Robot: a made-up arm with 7 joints.
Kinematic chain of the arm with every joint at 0, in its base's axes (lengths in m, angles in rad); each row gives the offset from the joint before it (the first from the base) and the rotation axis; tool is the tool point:
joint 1: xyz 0 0 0.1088 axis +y
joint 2: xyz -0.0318 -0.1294 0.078 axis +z
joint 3: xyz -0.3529 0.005 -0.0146 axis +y
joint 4: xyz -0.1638 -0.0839 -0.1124 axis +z
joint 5: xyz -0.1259 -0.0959 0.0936 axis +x
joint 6: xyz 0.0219 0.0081 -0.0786 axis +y
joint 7: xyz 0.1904 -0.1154 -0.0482 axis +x
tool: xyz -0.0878 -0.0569 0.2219
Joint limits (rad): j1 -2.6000..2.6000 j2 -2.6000..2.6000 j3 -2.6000..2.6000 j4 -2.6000..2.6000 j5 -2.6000..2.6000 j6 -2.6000..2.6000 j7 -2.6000..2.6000
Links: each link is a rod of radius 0.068 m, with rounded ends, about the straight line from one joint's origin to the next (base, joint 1, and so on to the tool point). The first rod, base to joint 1, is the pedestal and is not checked.
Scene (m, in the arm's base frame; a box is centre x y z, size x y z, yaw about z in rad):
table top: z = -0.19
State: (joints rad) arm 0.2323 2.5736 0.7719 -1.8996 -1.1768 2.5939 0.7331
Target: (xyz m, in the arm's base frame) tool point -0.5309 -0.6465 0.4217
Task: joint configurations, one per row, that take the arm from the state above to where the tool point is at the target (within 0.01 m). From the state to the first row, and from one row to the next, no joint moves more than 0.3 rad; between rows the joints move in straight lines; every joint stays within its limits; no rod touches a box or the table.
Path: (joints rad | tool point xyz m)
1: 0.0775 2.2862 0.7871 -1.9442 -1.1313 2.5954 0.7462 | 0.2267 -0.6998 0.6168
2: -0.0773 1.9989 0.8022 -1.9887 -1.0857 2.5970 0.7592 | -0.0416 -0.7425 0.6210
3: -0.2321 1.7115 0.8174 -2.0333 -1.0402 2.5985 0.7723 | -0.3056 -0.7242 0.5531
4: -0.3869 1.4241 0.8325 -2.0778 -0.9946 2.6000 0.7854 | -0.5309 -0.6465 0.4217

